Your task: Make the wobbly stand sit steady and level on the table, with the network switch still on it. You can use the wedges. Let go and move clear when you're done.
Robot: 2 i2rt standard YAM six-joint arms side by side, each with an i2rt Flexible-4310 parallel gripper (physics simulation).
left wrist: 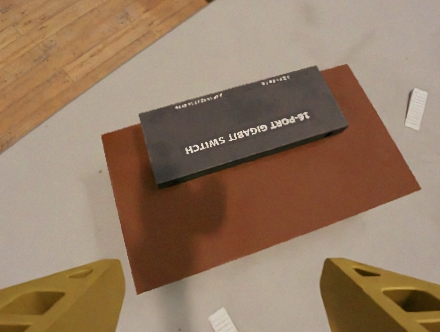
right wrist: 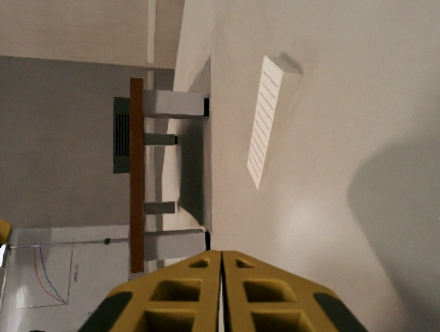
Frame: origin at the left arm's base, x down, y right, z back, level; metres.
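Where they show: left gripper, between the fingertips: (left wrist: 222,272) (right wrist: 0,230); right gripper, between the fingertips: (right wrist: 221,262).
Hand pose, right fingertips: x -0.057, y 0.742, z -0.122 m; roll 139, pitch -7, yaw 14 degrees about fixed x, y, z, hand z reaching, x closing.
Observation:
After its pixels a point has its place.
The stand's brown top (left wrist: 280,190) @(x -0.102, y 0.331, z -0.272 m) (right wrist: 136,200) @(x -0.094, y 0.522, z -0.213 m) carries the dark network switch (left wrist: 245,125) @(x -0.129, y 0.353, z -0.371 m) (right wrist: 121,135) @(x -0.118, y 0.489, z -0.322 m), which lies flat near one long edge. In the right wrist view the stand is seen from the side, turned on its side by the camera; two near legs and two farther legs show. How the far feet meet the table is unclear. One ribbed white wedge (left wrist: 416,108) @(x -0.007, y 0.697, z -0.207 m) lies apart from the stand, and another wedge (left wrist: 221,320) @(x -0.003, y 0.148, z -0.190 m) is partly cut off at the bottom. A wedge (right wrist: 267,120) @(x -0.008, y 0.710, z -0.205 m) lies apart from the near legs. My left gripper (left wrist: 222,272) @(x -0.387, y 0.198, z -0.255 m) is open above the stand's side. My right gripper (right wrist: 221,262) @(x -0.057, y 0.742, z -0.122 m) is shut and empty.
The pale grey table (left wrist: 50,215) @(x 0.000, y 0.032, z -0.511 m) (right wrist: 320,225) @(x 0.000, y 0.724, z -0.135 m) lies under the stand and wedges. A wooden floor (left wrist: 65,50) shows beyond the table's edge. A whiteboard (right wrist: 100,275) with drawn curves stands in the background, and a yellow gripper part shows at the right wrist view's left edge.

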